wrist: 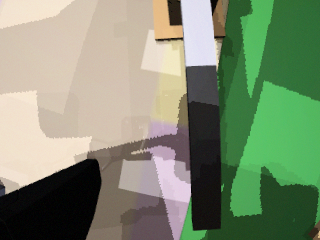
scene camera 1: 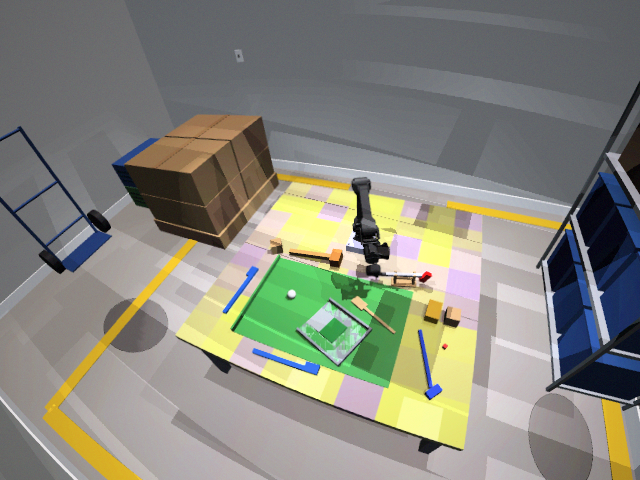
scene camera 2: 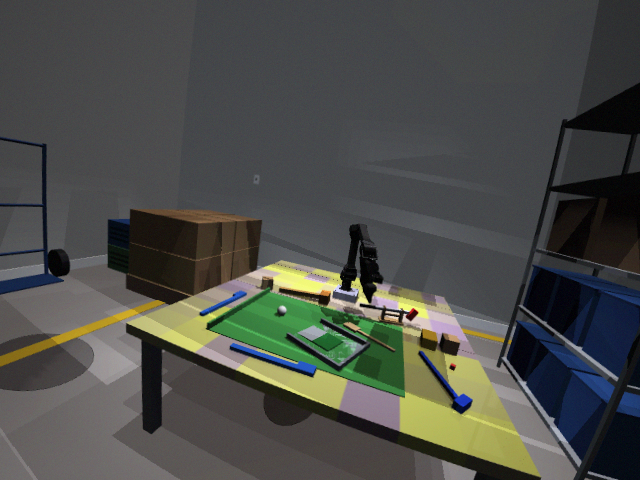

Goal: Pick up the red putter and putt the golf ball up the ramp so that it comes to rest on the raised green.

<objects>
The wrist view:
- green mat: 261, 70
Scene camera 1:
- green mat: 272, 318
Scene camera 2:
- green mat: 258, 324
</objects>
